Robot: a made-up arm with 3 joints. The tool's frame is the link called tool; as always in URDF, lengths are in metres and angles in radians. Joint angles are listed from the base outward.
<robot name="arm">
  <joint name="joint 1" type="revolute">
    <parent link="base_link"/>
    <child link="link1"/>
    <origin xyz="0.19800 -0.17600 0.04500" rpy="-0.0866 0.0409 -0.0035"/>
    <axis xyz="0 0 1"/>
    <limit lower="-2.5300" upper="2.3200"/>
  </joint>
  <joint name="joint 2" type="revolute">
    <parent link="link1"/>
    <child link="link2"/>
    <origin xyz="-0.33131 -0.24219 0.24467" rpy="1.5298 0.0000 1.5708"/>
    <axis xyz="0 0 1"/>
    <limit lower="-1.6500" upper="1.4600"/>
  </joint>
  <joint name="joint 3" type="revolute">
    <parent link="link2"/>
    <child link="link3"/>
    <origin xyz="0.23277 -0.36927 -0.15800" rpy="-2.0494 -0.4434 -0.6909"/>
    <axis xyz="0 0 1"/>
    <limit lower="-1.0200" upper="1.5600"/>
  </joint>
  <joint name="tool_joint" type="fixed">
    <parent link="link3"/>
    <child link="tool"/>
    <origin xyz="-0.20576 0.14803 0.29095" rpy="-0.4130 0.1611 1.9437"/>
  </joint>
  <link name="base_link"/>
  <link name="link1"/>
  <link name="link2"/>
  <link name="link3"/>
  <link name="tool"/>
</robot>
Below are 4 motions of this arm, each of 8 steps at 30 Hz.
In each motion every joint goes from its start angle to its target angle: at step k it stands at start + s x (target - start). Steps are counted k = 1, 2, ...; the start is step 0. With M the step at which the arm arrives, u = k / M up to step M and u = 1 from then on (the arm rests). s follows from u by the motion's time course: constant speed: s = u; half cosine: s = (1 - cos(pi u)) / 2; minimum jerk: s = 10 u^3 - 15 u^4 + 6 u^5.
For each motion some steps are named. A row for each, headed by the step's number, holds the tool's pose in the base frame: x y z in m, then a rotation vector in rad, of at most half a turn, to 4 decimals.
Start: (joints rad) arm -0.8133 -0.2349 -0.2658
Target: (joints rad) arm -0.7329 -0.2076 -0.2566
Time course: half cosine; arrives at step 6
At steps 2, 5, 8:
2: -0.3635 0.4231 -0.0607 -0.5417 1.2538 2.2106
5: -0.3922 0.3959 -0.0506 -0.5803 1.2311 2.2657
8: -0.3950 0.3932 -0.0496 -0.5841 1.2287 2.2711

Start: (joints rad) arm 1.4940 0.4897 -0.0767
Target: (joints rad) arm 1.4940 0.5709 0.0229
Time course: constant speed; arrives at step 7
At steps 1, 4, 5, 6, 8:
1: 0.0272 -0.9653 0.3260 0.4132 0.4775 -1.5445
4: 0.0362 -0.9612 0.3433 0.3786 0.4883 -1.5177
5: 0.0394 -0.9598 0.3490 0.3673 0.4920 -1.5085
6: 0.0426 -0.9583 0.3546 0.3562 0.4958 -1.4992
8: 0.0458 -0.9568 0.3601 0.3451 0.4998 -1.4899

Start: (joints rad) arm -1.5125 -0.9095 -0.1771
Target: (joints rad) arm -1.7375 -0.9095 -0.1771
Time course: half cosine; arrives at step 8
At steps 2, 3, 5, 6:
2: -0.0443 0.6182 -0.1732 0.5671 1.6767 1.5779
3: -0.0146 0.6261 -0.1751 0.5908 1.6561 1.5508
5: 0.0565 0.6405 -0.1793 0.6451 1.6069 1.4865
6: 0.0869 0.6448 -0.1809 0.6674 1.5857 1.4591

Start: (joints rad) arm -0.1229 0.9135 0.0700
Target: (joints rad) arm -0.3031 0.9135 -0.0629
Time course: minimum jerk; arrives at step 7
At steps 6, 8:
6: -0.5504 0.1892 0.3958 -0.9661 -0.3335 2.6518
8: -0.5490 0.1931 0.3953 -0.9666 -0.3312 2.6448

